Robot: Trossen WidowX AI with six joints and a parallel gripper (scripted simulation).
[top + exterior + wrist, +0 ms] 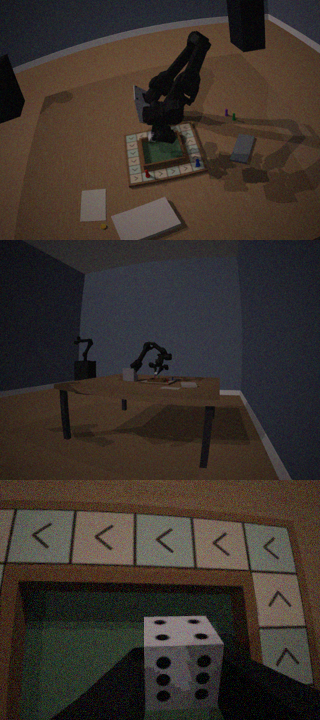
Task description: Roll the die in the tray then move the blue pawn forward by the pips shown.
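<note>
The blue pawn is 140 mm ahead of my gripper tip, 120 mm to the left of it and 50 mm below it. Round my gripper tip: red pawn: 120 mm ahead, 60 mm to the right, 50 mm below; then green tray: 70 mm below, 20 mm to the left, 10 mm ahead; then white die: right at my gripper tip.
</note>
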